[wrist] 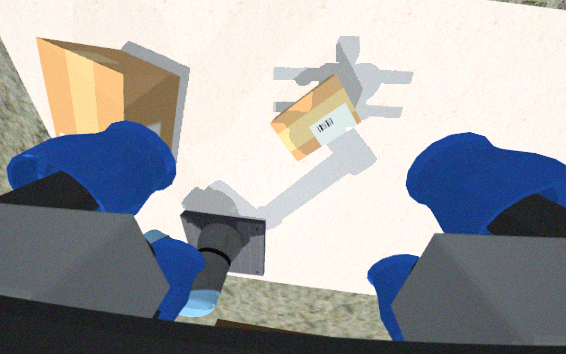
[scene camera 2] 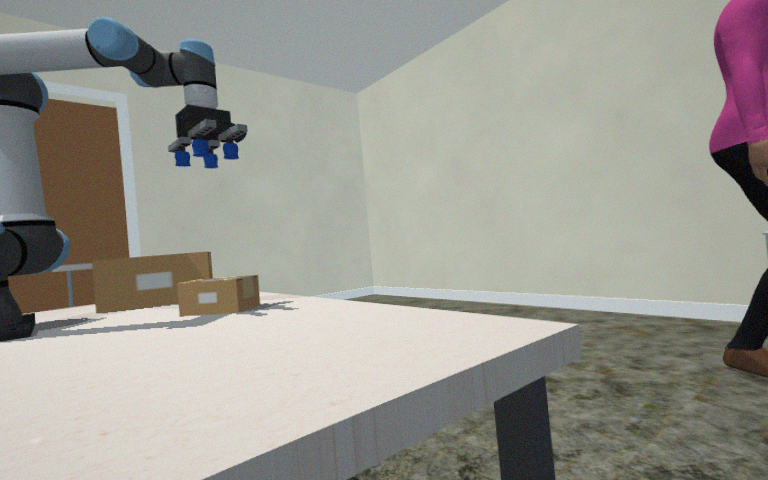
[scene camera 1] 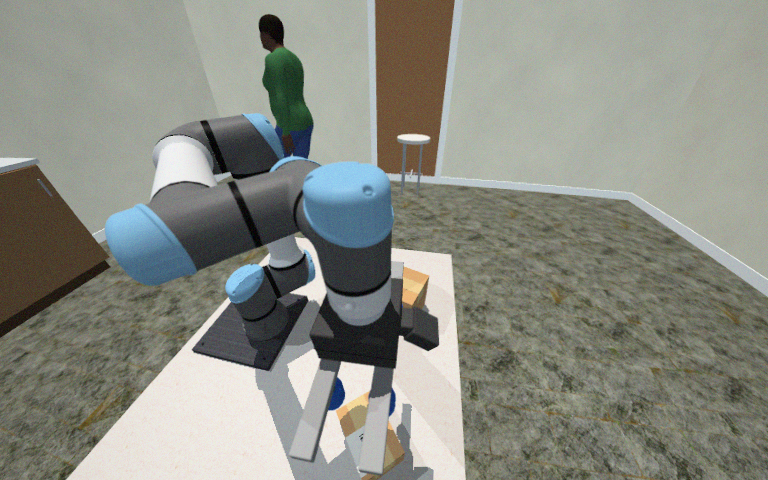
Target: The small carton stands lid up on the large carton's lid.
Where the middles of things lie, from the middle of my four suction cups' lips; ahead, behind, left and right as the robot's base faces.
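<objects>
Small carton (scene camera 2: 225,295): my suction cup is 30 mm to the left of it and 350 mm above it. Large carton (scene camera 2: 120,284), from my suction cup: 40 mm behind, 410 mm to the left, 310 mm below.
</objects>
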